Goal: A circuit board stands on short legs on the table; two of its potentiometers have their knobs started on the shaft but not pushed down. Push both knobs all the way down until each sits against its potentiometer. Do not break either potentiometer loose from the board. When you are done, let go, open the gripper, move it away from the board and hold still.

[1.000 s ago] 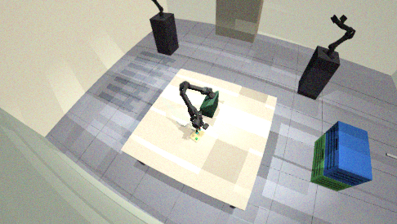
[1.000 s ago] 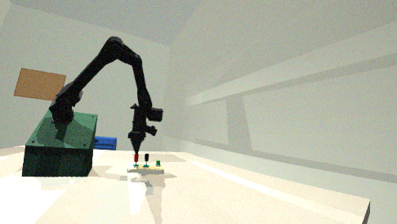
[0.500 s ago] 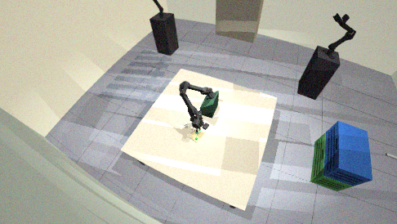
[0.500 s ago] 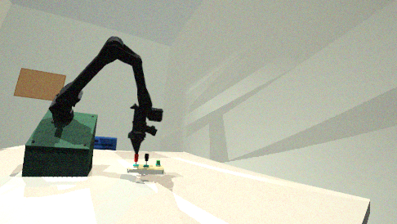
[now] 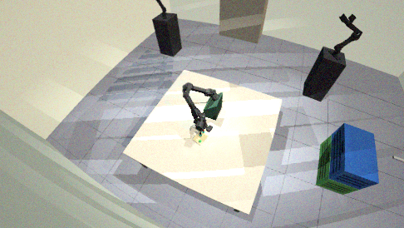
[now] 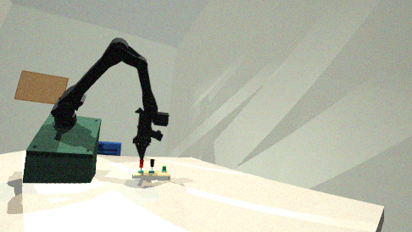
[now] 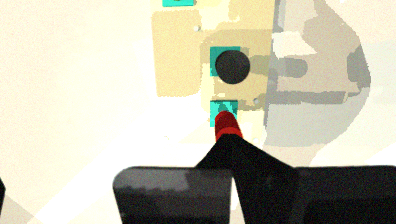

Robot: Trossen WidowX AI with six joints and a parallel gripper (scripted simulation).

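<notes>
Right now the red knob is 20 mm below my gripper tip. From my gripper tip the other things lie so: black knob: 40 mm ahead, 10 mm to the right, 10 mm below.
</notes>
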